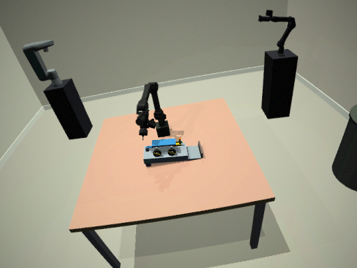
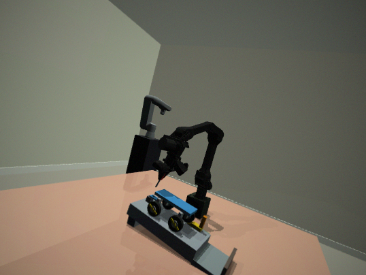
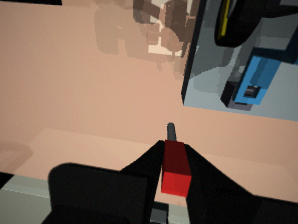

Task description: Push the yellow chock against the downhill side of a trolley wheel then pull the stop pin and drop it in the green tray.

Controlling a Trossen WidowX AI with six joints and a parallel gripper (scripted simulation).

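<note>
Right now my gripper tip is 5 cm past the green tray, 22 cm to the right of it and 19 cm above it. The rest, counted from my gripper tip: trolley (8 cm ahead, 15 cm to the left, 7 cm below); then grey ramp (8 cm ahead, 15 cm to the left, 13 cm below); then stop pin (right at my gripper tip).
</note>
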